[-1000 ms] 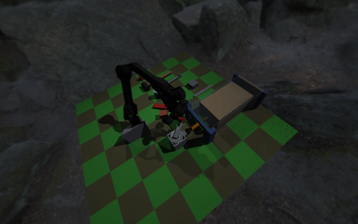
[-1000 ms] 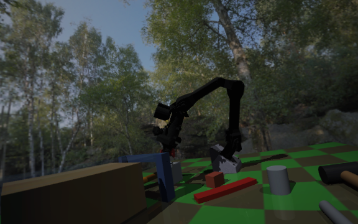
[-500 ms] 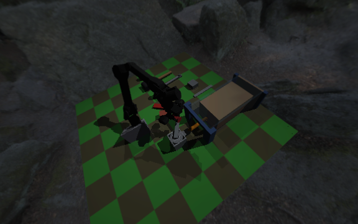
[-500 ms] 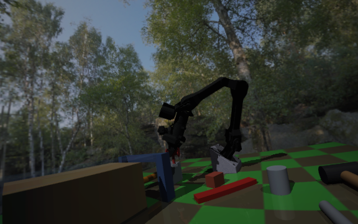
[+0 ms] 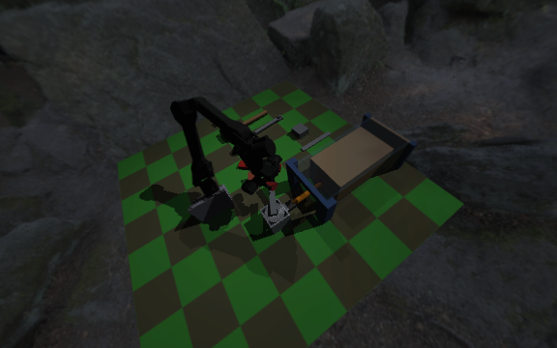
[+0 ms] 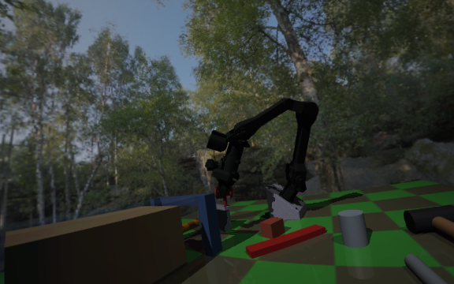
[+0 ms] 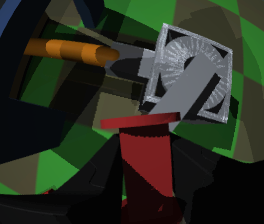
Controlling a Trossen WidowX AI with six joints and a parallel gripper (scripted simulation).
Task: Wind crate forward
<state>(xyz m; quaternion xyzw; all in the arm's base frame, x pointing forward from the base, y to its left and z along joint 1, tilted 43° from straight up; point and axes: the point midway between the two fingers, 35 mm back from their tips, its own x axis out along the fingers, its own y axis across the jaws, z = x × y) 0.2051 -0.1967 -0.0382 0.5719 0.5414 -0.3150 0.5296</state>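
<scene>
Now: the winch handle 3 cm below my gripper tip, 2 cm to the right of it and 2 cm behind it. From my gripper tip the other things lie so: winch (10 cm below, 8 cm to the right, 7 cm behind); then blue steel frame (11 cm ahead, 8 cm to the right, 3 cm below); then red grip (1 cm to the left).
</scene>
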